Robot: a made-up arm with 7 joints. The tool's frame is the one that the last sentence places. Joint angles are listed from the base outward.
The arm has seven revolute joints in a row. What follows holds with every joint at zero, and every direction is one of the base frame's. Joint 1 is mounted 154 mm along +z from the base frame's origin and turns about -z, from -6.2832 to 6.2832 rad. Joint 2 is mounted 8 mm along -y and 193 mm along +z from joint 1 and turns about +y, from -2.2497 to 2.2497 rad. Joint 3 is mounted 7 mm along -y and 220 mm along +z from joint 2 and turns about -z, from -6.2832 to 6.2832 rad. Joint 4 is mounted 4 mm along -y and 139 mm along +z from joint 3 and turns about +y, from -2.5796 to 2.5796 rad. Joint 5 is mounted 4 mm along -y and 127 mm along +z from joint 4 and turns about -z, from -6.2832 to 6.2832 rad. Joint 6 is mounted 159 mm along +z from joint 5 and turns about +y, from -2.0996 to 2.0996 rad. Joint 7 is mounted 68 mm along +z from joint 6 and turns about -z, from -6.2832 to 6.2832 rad. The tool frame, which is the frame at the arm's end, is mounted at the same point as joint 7; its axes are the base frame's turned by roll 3.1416, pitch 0 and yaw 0 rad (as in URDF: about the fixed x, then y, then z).
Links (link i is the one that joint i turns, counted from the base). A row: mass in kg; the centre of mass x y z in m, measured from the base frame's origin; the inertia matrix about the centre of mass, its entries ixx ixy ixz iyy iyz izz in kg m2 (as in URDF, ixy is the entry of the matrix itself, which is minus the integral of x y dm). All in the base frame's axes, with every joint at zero. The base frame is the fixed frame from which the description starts. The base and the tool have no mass.
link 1: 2.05; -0.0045 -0.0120 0.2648; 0.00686 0 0 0.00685 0.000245 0.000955
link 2: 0.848; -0.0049 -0.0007 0.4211; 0.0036 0 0 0.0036 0.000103 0.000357
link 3: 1.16; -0.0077 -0.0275 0.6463; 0.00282 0 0 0.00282 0.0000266 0.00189
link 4: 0.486; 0.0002 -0.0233 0.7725; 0.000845 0 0 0.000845 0.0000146 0.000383
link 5: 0.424; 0.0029 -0.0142 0.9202; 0.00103 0 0 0.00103 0 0.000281
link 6: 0.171; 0.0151 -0.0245 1.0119; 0.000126 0 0 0.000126 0 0.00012
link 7: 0.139; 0.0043 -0.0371 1.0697; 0.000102 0 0 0.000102 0 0.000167
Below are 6 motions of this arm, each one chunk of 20 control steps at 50 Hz.
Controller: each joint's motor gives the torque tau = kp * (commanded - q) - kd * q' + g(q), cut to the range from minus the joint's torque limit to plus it. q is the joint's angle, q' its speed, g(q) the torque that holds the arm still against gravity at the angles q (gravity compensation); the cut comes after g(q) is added. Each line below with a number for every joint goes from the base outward.
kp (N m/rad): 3.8 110 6.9 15 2 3.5 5.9
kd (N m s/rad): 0.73 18 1.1 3.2 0.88 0.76 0.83
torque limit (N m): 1.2 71 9.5 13 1.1 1.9 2.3
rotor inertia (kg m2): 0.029 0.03 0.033 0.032 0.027 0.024 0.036
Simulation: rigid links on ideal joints. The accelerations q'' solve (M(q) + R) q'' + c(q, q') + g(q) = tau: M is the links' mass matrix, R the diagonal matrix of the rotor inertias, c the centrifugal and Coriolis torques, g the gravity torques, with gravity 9.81 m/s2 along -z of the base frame. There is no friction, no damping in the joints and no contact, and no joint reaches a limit. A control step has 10 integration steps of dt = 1/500 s. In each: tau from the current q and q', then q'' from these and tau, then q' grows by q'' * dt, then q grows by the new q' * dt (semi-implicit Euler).
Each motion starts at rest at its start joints. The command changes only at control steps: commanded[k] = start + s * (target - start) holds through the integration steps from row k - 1 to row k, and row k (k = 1, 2, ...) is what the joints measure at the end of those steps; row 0 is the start. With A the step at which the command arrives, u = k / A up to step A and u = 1 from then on. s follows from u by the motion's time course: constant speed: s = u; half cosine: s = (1 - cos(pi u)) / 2; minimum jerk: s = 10 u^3 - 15 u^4 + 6 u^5; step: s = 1 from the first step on.
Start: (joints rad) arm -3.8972 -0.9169 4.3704 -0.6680 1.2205 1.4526 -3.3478
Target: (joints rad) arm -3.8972 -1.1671 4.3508 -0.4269 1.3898 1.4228 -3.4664
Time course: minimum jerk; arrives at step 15
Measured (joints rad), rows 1 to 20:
1: -3.8972 -0.9169 4.3704 -0.6680 1.2205 1.4526 -3.3478
2: -3.8973 -0.9172 4.3701 -0.6678 1.2206 1.4526 -3.3479
3: -3.8977 -0.9180 4.3693 -0.6673 1.2210 1.4525 -3.3482
4: -3.8985 -0.9201 4.3675 -0.6660 1.2218 1.4523 -3.3490
5: -3.8999 -0.9238 4.3647 -0.6634 1.2233 1.4520 -3.3506
6: -3.9022 -0.9297 4.3606 -0.6593 1.2256 1.4515 -3.3531
7: -3.9052 -0.9381 4.3556 -0.6533 1.2288 1.4508 -3.3569
8: -3.9091 -0.9490 4.3501 -0.6452 1.2329 1.4498 -3.3620
9: -3.9135 -0.9623 4.3445 -0.6352 1.2378 1.4486 -3.3685
10: -3.9183 -0.9775 4.3394 -0.6234 1.2433 1.4471 -3.3762
11: -3.9231 -0.9942 4.3354 -0.6101 1.2493 1.4454 -3.3848
12: -3.9277 -1.0116 4.3329 -0.5960 1.2554 1.4436 -3.3940
13: -3.9317 -1.0289 4.3322 -0.5814 1.2615 1.4416 -3.4034
14: -3.9351 -1.0456 4.3333 -0.5671 1.2673 1.4397 -3.4126
15: -3.9376 -1.0610 4.3360 -0.5534 1.2726 1.4379 -3.4211
16: -3.9393 -1.0750 4.3399 -0.5407 1.2776 1.4361 -3.4289
17: -3.9403 -1.0874 4.3442 -0.5290 1.2823 1.4345 -3.4357
18: -3.9406 -1.0984 4.3486 -0.5185 1.2866 1.4331 -3.4416
19: -3.9404 -1.1080 4.3526 -0.5090 1.2908 1.4318 -3.4466
20: -3.9397 -1.1163 4.3561 -0.5005 1.2947 1.4306 -3.4507

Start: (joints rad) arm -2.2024 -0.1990 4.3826 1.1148 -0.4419 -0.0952 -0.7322
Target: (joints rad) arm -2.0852 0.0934 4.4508 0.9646 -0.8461 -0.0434 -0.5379
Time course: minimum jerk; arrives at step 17
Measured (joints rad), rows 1 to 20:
1: -2.2024 -0.1990 4.3826 1.1148 -0.4419 -0.0952 -0.7322
2: -2.2025 -0.1987 4.3824 1.1148 -0.4420 -0.0952 -0.7321
3: -2.2027 -0.1979 4.3818 1.1147 -0.4423 -0.0950 -0.7317
4: -2.2032 -0.1960 4.3807 1.1145 -0.4430 -0.0946 -0.7308
5: -2.2041 -0.1925 4.3788 1.1139 -0.4445 -0.0939 -0.7290
6: -2.2055 -0.1869 4.3761 1.1127 -0.4470 -0.0928 -0.7260
7: -2.2073 -0.1790 4.3729 1.1106 -0.4508 -0.0913 -0.7214
8: -2.2097 -0.1685 4.3693 1.1075 -0.4561 -0.0892 -0.7149
9: -2.2125 -0.1556 4.3658 1.1032 -0.4631 -0.0867 -0.7066
10: -2.2154 -0.1404 4.3626 1.0976 -0.4717 -0.0839 -0.6965
11: -2.2182 -0.1234 4.3603 1.0908 -0.4819 -0.0807 -0.6847
12: -2.2205 -0.1052 4.3591 1.0828 -0.4936 -0.0774 -0.6715
13: -2.2219 -0.0863 4.3594 1.0739 -0.5064 -0.0741 -0.6575
14: -2.2218 -0.0674 4.3613 1.0644 -0.5201 -0.0710 -0.6430
15: -2.2198 -0.0493 4.3650 1.0546 -0.5342 -0.0681 -0.6287
16: -2.2157 -0.0324 4.3703 1.0450 -0.5484 -0.0655 -0.6151
17: -2.2094 -0.0170 4.3772 1.0359 -0.5624 -0.0633 -0.6025
18: -2.2009 -0.0033 4.3852 1.0275 -0.5760 -0.0615 -0.5913
19: -2.1908 0.0089 4.3939 1.0201 -0.5890 -0.0600 -0.5814
20: -2.1793 0.0198 4.4031 1.0135 -0.6014 -0.0588 -0.5729

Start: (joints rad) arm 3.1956 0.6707 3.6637 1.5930 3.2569 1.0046 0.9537
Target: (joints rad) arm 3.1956 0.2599 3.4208 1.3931 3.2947 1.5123 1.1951
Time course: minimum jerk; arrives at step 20
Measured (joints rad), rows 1 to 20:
1: 3.1956 0.6707 3.6637 1.5930 3.2569 1.0046 0.9537
2: 3.1957 0.6704 3.6638 1.5928 3.2569 1.0048 0.9538
3: 3.1958 0.6697 3.6639 1.5924 3.2569 1.0053 0.9541
4: 3.1962 0.6679 3.6643 1.5914 3.2568 1.0067 0.9548
5: 3.1970 0.6645 3.6646 1.5895 3.2567 1.0095 0.9563
6: 3.1981 0.6591 3.6649 1.5867 3.2566 1.0140 0.9588
7: 3.1998 0.6512 3.6649 1.5827 3.2565 1.0208 0.9628
8: 3.2020 0.6405 3.6642 1.5774 3.2564 1.0304 0.9684
9: 3.2047 0.6269 3.6624 1.5708 3.2562 1.0428 0.9758
10: 3.2080 0.6105 3.6593 1.5630 3.2562 1.0583 0.9852
11: 3.2116 0.5914 3.6543 1.5541 3.2562 1.0767 0.9966
12: 3.2155 0.5700 3.6474 1.5442 3.2563 1.0979 1.0096
13: 3.2196 0.5469 3.6381 1.5336 3.2566 1.1213 1.0242
14: 3.2235 0.5226 3.6266 1.5225 3.2571 1.1466 1.0400
15: 3.2270 0.4977 3.6129 1.5114 3.2578 1.1731 1.0564
16: 3.2298 0.4730 3.5972 1.5006 3.2587 1.2001 1.0731
17: 3.2317 0.4491 3.5800 1.4903 3.2598 1.2269 1.0895
18: 3.2323 0.4267 3.5618 1.4809 3.2612 1.2529 1.1052
19: 3.2315 0.4060 3.5431 1.4726 3.2627 1.2774 1.1197
20: 3.2293 0.3875 3.5246 1.4654 3.2644 1.3002 1.1328

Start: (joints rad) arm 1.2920 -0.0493 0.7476 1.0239 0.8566 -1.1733 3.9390
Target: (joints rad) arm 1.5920 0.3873 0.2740 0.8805 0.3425 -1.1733 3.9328
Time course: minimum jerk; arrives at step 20
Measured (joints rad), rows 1 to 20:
1: 1.2920 -0.0493 0.7476 1.0239 0.8566 -1.1733 3.9390
2: 1.2923 -0.0490 0.7475 1.0237 0.8565 -1.1733 3.9390
3: 1.2933 -0.0482 0.7473 1.0232 0.8562 -1.1734 3.9390
4: 1.2956 -0.0463 0.7466 1.0220 0.8554 -1.1735 3.9390
5: 1.2999 -0.0428 0.7451 1.0201 0.8540 -1.1737 3.9389
6: 1.3067 -0.0372 0.7423 1.0171 0.8515 -1.1739 3.9388
7: 1.3165 -0.0289 0.7376 1.0131 0.8477 -1.1742 3.9387
8: 1.3295 -0.0178 0.7306 1.0079 0.8424 -1.1746 3.9386
9: 1.3455 -0.0037 0.7206 1.0017 0.8354 -1.1749 3.9384
10: 1.3642 0.0134 0.7075 0.9944 0.8266 -1.1753 3.9382
11: 1.3849 0.0333 0.6909 0.9863 0.8160 -1.1756 3.9379
12: 1.4068 0.0556 0.6708 0.9776 0.8037 -1.1759 3.9377
13: 1.4290 0.0798 0.6475 0.9686 0.7899 -1.1761 3.9373
14: 1.4505 0.1053 0.6212 0.9597 0.7747 -1.1762 3.9370
15: 1.4706 0.1316 0.5927 0.9513 0.7586 -1.1762 3.9366
16: 1.4887 0.1578 0.5625 0.9437 0.7418 -1.1760 3.9363
17: 1.5043 0.1833 0.5316 0.9372 0.7247 -1.1757 3.9359
18: 1.5172 0.2075 0.5008 0.9321 0.7078 -1.1752 3.9355
19: 1.5273 0.2299 0.4709 0.9282 0.6912 -1.1745 3.9352
20: 1.5349 0.2501 0.4426 0.9255 0.6752 -1.1737 3.9349

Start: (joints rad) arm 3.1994 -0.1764 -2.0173 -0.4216 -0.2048 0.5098 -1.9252
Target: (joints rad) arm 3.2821 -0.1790 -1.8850 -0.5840 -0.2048 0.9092 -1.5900
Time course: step
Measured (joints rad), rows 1 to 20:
1: 3.2023 -0.1764 -2.0138 -0.4276 -0.2046 0.5205 -1.9147
2: 3.2077 -0.1764 -2.0055 -0.4389 -0.2042 0.5432 -1.8910
3: 3.2137 -0.1764 -1.9947 -0.4518 -0.2040 0.5710 -1.8602
4: 3.2195 -0.1764 -1.9828 -0.4644 -0.2039 0.6002 -1.8266
5: 3.2251 -0.1765 -1.9710 -0.4762 -0.2039 0.6289 -1.7931
6: 3.2302 -0.1767 -1.9596 -0.4870 -0.2039 0.6561 -1.7614
7: 3.2351 -0.1769 -1.9492 -0.4968 -0.2040 0.6813 -1.7324
8: 3.2397 -0.1771 -1.9397 -0.5057 -0.2041 0.7045 -1.7068
9: 3.2441 -0.1774 -1.9313 -0.5136 -0.2042 0.7255 -1.6846
10: 3.2482 -0.1776 -1.9239 -0.5207 -0.2043 0.7445 -1.6657
11: 3.2521 -0.1779 -1.9175 -0.5270 -0.2044 0.7617 -1.6499
12: 3.2557 -0.1781 -1.9119 -0.5327 -0.2045 0.7771 -1.6368
13: 3.2591 -0.1783 -1.9072 -0.5379 -0.2046 0.7909 -1.6262
14: 3.2622 -0.1785 -1.9031 -0.5424 -0.2047 0.8034 -1.6176
15: 3.2650 -0.1787 -1.8997 -0.5466 -0.2047 0.8145 -1.6108
16: 3.2676 -0.1788 -1.8968 -0.5503 -0.2048 0.8245 -1.6054
17: 3.2699 -0.1789 -1.8944 -0.5536 -0.2049 0.8334 -1.6012
18: 3.2719 -0.1790 -1.8924 -0.5565 -0.2049 0.8414 -1.5980
19: 3.2738 -0.1791 -1.8907 -0.5592 -0.2050 0.8486 -1.5956
20: 3.2753 -0.1792 -1.8894 -0.5616 -0.2050 0.8550 -1.5938

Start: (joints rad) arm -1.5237 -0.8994 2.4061 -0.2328 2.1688 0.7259 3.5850
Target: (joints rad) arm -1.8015 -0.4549 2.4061 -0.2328 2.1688 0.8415 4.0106
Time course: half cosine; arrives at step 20
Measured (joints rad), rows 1 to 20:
1: -1.5237 -0.8993 2.4060 -0.2327 2.1688 0.7259 3.5851
2: -1.5237 -0.8987 2.4057 -0.2322 2.1687 0.7261 3.5855
3: -1.5236 -0.8971 2.4049 -0.2313 2.1686 0.7264 3.5867
4: -1.5237 -0.8942 2.4035 -0.2299 2.1683 0.7271 3.5892
5: -1.5239 -0.8895 2.4016 -0.2280 2.1678 0.7281 3.5933
6: -1.5244 -0.8826 2.3992 -0.2259 2.1672 0.7296 3.5996
7: -1.5252 -0.8734 2.3966 -0.2236 2.1665 0.7317 3.6083
8: -1.5266 -0.8618 2.3937 -0.2213 2.1657 0.7342 3.6196
9: -1.5287 -0.8475 2.3909 -0.2191 2.1649 0.7373 3.6337
10: -1.5316 -0.8308 2.3883 -0.2171 2.1640 0.7410 3.6505
11: -1.5354 -0.8119 2.3861 -0.2156 2.1632 0.7451 3.6698
12: -1.5402 -0.7908 2.3844 -0.2145 2.1625 0.7497 3.6915
13: -1.5462 -0.7681 2.3833 -0.2140 2.1619 0.7546 3.7151
14: -1.5535 -0.7440 2.3829 -0.2140 2.1615 0.7598 3.7402
15: -1.5623 -0.7191 2.3832 -0.2147 2.1612 0.7652 3.7664
16: -1.5724 -0.6938 2.3844 -0.2159 2.1612 0.7706 3.7931
17: -1.5841 -0.6686 2.3863 -0.2176 2.1613 0.7761 3.8197
18: -1.5972 -0.6442 2.3889 -0.2199 2.1617 0.7814 3.8456
19: -1.6117 -0.6210 2.3923 -0.2226 2.1623 0.7866 3.8702
20: -1.6272 -0.5996 2.3962 -0.2256 2.1631 0.7914 3.8930

